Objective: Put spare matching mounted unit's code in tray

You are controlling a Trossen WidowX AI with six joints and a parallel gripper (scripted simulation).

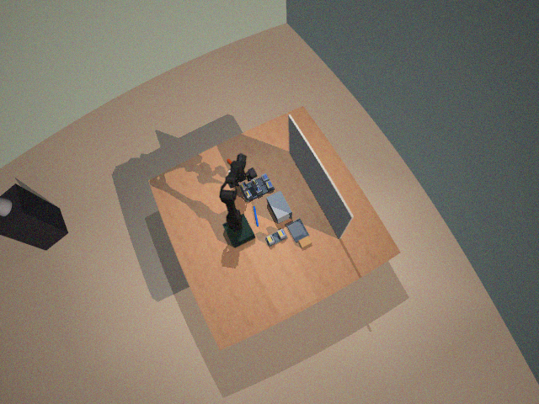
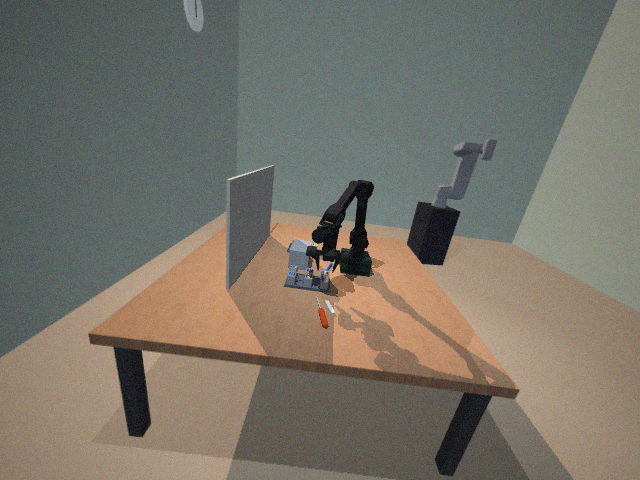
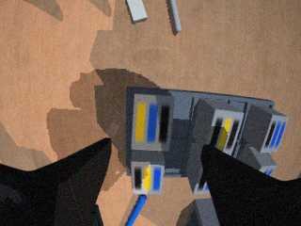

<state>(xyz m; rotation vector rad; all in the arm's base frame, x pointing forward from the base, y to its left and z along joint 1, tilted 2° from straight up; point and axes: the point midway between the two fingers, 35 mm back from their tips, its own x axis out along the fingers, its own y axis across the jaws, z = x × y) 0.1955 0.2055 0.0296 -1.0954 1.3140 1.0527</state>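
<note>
My gripper tip is 5 cm above the grey spare. Also, from my gripper tip: grey tray 10 cm ahead, 44 cm to the right, 9 cm below; then blue pen 6 cm behind, 20 cm to the right, 9 cm below; then grey mounted unit 9 cm ahead, 25 cm to the right, 4 cm below.
</note>
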